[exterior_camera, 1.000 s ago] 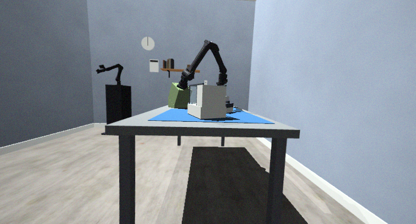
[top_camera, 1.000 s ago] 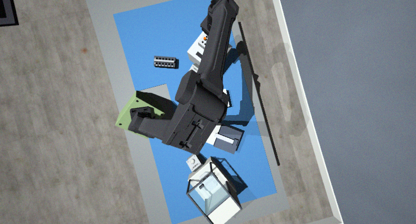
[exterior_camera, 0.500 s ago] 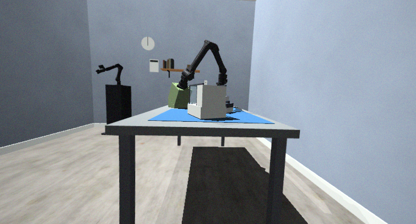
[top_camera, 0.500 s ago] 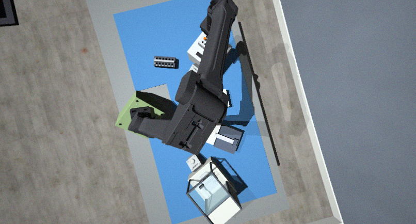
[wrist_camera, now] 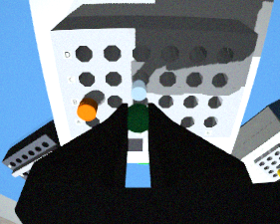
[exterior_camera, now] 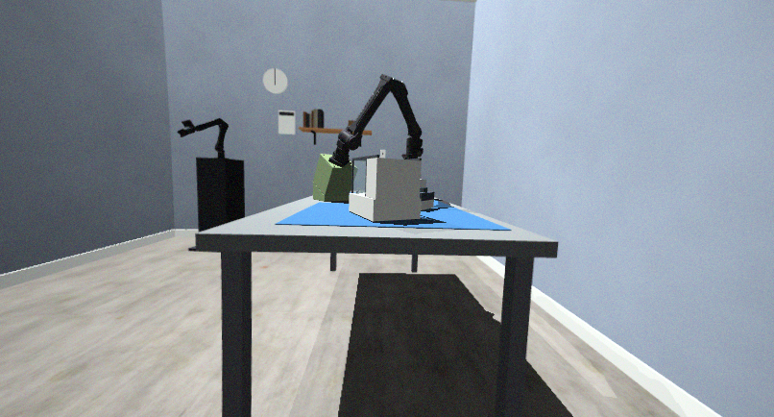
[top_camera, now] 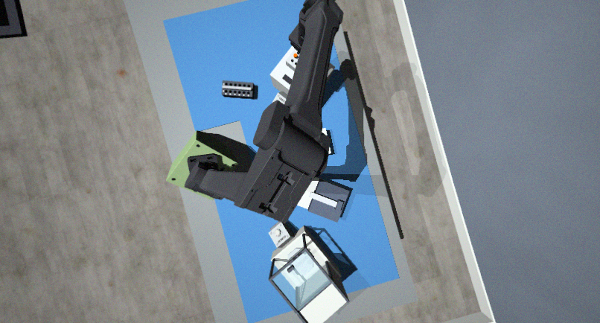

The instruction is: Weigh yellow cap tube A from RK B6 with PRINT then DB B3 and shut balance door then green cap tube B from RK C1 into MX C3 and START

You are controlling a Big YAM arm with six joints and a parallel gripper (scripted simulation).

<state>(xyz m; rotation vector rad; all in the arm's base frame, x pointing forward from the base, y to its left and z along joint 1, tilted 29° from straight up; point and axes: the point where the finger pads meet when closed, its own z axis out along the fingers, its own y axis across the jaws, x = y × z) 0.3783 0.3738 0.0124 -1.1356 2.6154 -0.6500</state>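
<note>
My gripper is now 50 mm above the orange-capped tube, 30 mm past it and 20 mm to the right of it. Also, from my hand: magnet block MG (290 mm behind, 190 mm below, 20 mm to the right); dry block DB (310 mm to the right, 180 mm below, 20 mm behind); mixer's green start key (140 mm below, 130 mm to the right, 130 mm behind).
</note>
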